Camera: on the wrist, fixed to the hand. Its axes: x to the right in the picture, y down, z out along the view.
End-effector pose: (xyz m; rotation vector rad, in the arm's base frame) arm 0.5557 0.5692 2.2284 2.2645 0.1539 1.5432
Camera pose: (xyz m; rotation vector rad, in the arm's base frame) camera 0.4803 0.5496 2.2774 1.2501 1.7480 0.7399
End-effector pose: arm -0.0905 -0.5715 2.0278 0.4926 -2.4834 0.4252
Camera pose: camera -0.0792 -0.5010 2.0859 2.0889 -1.2004 0.1020
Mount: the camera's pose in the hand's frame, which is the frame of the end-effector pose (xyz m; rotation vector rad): 0.0075 0.0462 -0.0792 0.2827 0.1752 -1.5906
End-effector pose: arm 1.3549 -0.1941 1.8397 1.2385 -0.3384 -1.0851
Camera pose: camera 1.4383 -0.1566 1.8498 1.8347 0.8430 -2.2494
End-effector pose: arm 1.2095 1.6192 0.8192 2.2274 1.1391 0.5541
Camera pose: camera 1.1943 1.6272 0.9096 0.8084 2.6024 -0.1367
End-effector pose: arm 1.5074 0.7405 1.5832 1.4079 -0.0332 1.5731
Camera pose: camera 1.4198 0.7681 1.5887 0.9263 1.1537 0.3151
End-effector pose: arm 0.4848 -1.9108 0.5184 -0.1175 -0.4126 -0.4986
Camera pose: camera 0.5414 -1.8903 0.4489 0.5877 -0.3317 -1.9827
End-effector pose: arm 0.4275 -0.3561 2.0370 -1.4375 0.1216 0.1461
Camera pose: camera 0.4273 -0.4286 1.9803 -0.9173 -0.8252 -1.2414
